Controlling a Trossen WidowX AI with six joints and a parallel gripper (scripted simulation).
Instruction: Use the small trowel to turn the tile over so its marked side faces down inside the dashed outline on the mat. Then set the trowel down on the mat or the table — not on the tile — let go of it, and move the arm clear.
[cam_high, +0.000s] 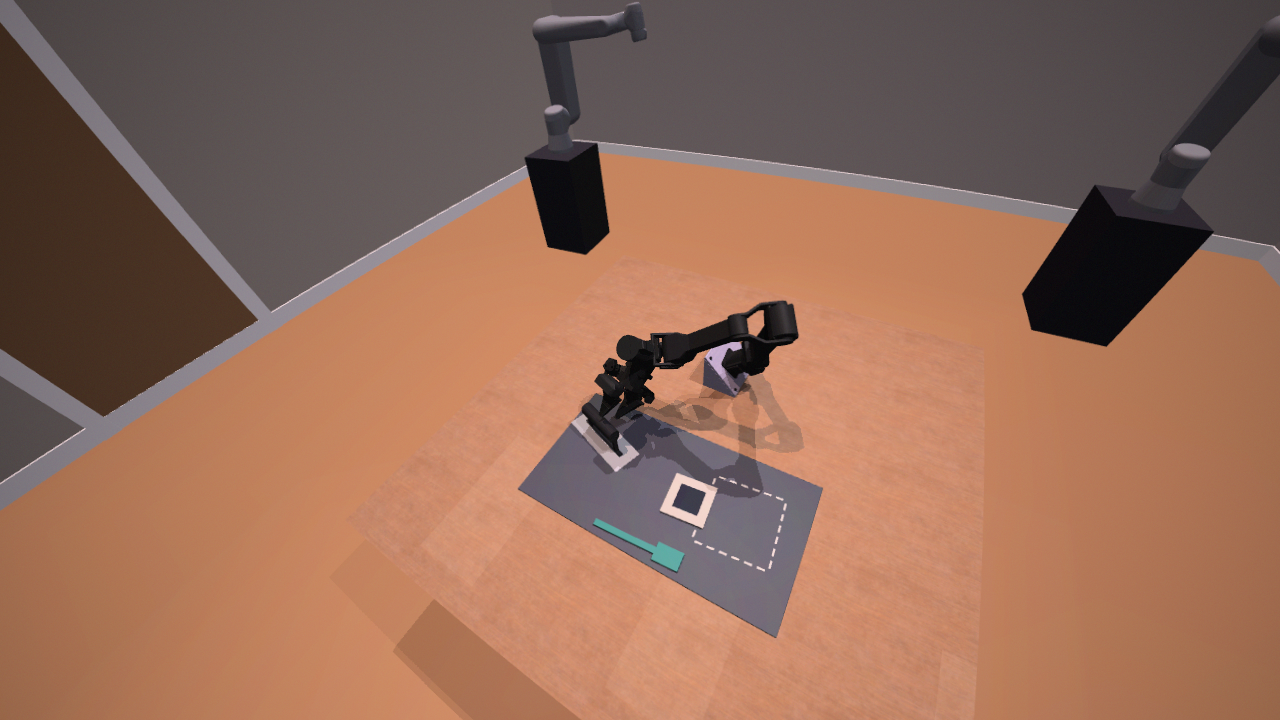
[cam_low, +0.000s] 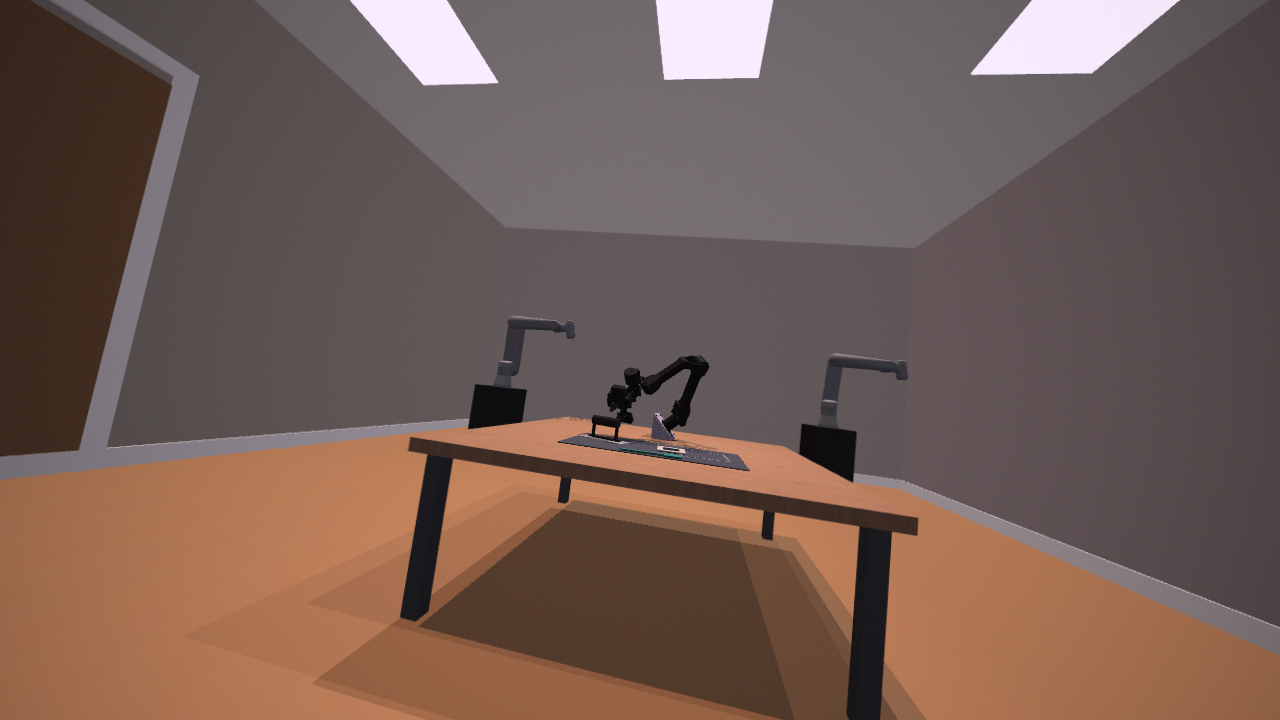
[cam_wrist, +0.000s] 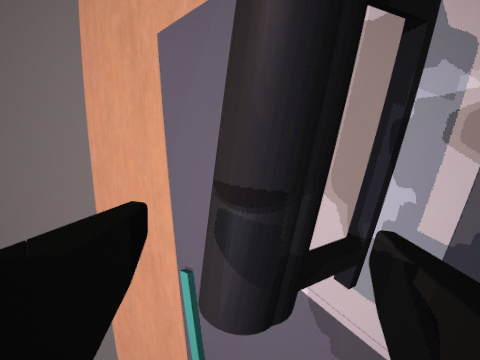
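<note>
Right now my gripper tip is 8 cm short of the mat, 19 cm to the right of it and 11 cm above it. Round my gripper tip: teal trowel 22 cm ahead, 20 cm to the left, 8 cm below; tile 8 cm ahead, 25 cm to the left, 8 cm below.
</note>
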